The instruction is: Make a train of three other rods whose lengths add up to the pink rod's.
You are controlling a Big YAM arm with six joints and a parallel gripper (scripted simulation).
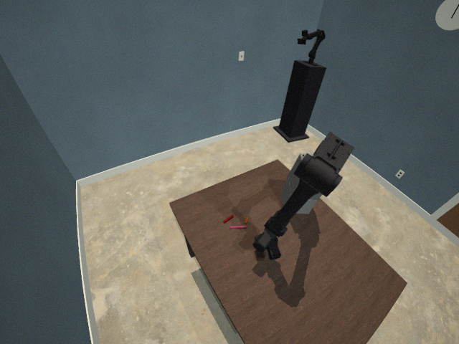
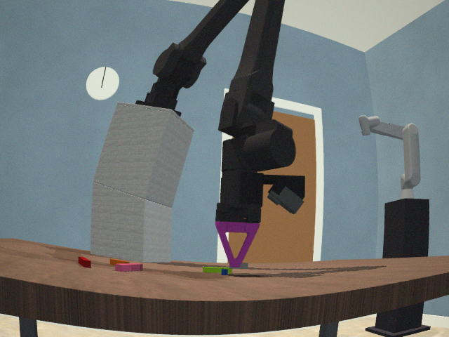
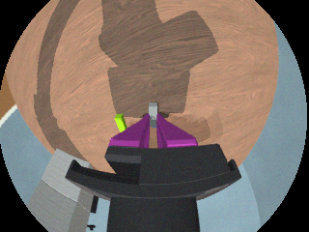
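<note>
The grey rod lies 10 mm to the left of my hand and 10 mm below it. Round my hand: lime rod (50 mm behind, 20 mm to the right, 20 mm below); blue rod (20 mm to the right, 20 mm below); pink rod (170 mm to the right, 60 mm ahead, 20 mm below).
</note>
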